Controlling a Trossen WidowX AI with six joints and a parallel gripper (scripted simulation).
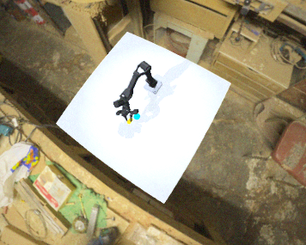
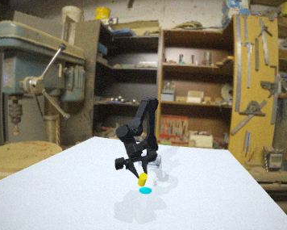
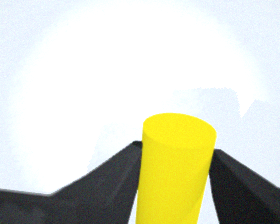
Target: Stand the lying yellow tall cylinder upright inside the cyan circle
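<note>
My gripper tip is 80 mm past the cyan circle, 10 mm to the right of it and 110 mm above it. The rest, counted from my gripper tip: yellow tall cylinder (10 mm behind, 20 mm below).
</note>
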